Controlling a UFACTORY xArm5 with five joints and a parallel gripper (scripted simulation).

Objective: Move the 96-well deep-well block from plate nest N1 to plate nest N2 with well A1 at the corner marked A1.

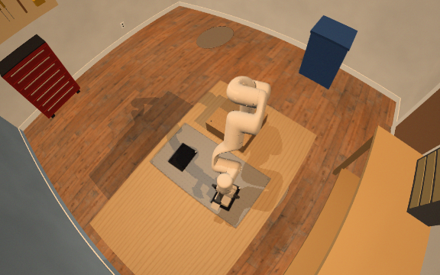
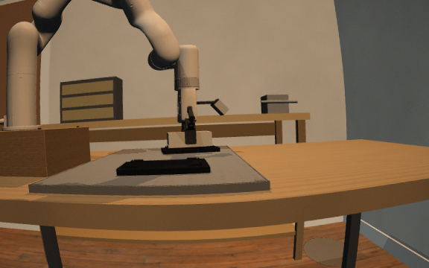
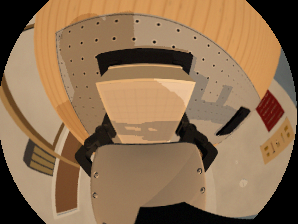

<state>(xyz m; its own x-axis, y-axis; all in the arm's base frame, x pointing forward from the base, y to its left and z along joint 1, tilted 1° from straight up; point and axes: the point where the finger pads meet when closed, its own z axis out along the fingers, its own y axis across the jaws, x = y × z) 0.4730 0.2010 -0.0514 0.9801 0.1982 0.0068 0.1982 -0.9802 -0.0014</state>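
The deep-well block lies right at my hand.
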